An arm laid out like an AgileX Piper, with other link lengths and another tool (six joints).
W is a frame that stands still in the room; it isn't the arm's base.
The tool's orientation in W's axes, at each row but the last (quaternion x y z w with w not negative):
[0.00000, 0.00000, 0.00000, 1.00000]
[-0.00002, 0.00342, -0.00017, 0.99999]
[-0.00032, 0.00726, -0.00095, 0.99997]
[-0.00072, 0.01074, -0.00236, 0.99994]
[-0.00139, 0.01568, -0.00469, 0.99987]
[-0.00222, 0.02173, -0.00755, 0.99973]
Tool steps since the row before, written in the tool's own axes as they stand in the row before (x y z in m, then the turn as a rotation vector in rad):
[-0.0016, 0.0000, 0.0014, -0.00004, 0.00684, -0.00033]
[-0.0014, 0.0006, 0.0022, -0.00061, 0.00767, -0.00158]
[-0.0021, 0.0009, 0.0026, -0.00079, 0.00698, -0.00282]
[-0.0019, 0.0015, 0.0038, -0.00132, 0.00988, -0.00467]
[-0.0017, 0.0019, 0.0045, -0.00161, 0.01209, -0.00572]
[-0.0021, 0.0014, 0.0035, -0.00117, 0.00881, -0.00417]
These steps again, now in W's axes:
[-0.0016, 0.0000, 0.0014, -0.00004, 0.00684, -0.00033]
[-0.0014, 0.0006, 0.0022, -0.00062, 0.00767, -0.00158]
[-0.0021, 0.0009, 0.0026, -0.00082, 0.00698, -0.00281]
[-0.0018, 0.0015, 0.0038, -0.00137, 0.00988, -0.00466]
[-0.0015, 0.0019, 0.0045, -0.00168, 0.01209, -0.00570]
[-0.0019, 0.0014, 0.0036, -0.00122, 0.00881, -0.00416]

